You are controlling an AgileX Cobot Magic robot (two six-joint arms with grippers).
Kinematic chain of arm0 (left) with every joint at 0, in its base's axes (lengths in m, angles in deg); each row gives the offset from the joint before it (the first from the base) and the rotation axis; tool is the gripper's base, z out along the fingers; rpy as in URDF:
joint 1: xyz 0 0 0.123 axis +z
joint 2: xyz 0 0 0 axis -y
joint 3: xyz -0.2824 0 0.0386 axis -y
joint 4: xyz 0.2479 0 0.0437 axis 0.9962 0 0.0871
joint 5: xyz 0 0 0 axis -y
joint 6: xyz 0.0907 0 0.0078 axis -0.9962 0 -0.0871
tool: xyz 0 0 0 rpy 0 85 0
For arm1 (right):
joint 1: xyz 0 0 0.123 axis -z
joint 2: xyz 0 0 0 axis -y
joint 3: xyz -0.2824 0 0.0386 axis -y
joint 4: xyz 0.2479 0 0.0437 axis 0.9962 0 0.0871
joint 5: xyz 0 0 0 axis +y
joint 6: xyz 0.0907 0 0.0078 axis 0.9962 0 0.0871
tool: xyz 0 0 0 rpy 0 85 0
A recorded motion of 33 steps. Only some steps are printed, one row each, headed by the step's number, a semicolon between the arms.
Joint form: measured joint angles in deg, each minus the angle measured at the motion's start. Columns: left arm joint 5, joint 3, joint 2, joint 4, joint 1, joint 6; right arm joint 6, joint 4, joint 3, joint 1, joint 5, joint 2.
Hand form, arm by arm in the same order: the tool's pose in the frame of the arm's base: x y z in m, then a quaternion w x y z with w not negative. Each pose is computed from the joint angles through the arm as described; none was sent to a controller.
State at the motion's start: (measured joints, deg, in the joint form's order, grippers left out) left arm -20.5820 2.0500 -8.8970 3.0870 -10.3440 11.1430; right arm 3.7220 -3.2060 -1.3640 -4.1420 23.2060 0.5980
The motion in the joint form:
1: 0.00 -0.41 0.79 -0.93 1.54 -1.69; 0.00 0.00 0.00 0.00 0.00 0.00
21: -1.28 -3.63 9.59 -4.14 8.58 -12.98; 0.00 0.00 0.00 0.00 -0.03 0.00
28: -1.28 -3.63 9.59 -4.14 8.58 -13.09; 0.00 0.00 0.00 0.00 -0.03 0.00
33: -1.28 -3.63 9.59 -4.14 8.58 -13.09; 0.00 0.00 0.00 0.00 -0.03 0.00
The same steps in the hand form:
1: 0.0609 -0.0082 0.1823 0.55410 0.00622 0.82918 -0.07350; 0.0517 0.0017 0.1694 0.58095 -0.01751 0.81360 0.01597
21: 0.0523 -0.0022 0.1702 0.58954 0.02051 0.80745 -0.00742; 0.0517 0.0017 0.1694 0.58116 -0.01751 0.81344 0.01598
28: 0.0523 -0.0022 0.1702 0.58954 0.02128 0.80743 -0.00685; 0.0517 0.0017 0.1694 0.58116 -0.01751 0.81344 0.01598
33: 0.0523 -0.0022 0.1702 0.58954 0.02128 0.80743 -0.00685; 0.0517 0.0017 0.1694 0.58116 -0.01751 0.81344 0.01598

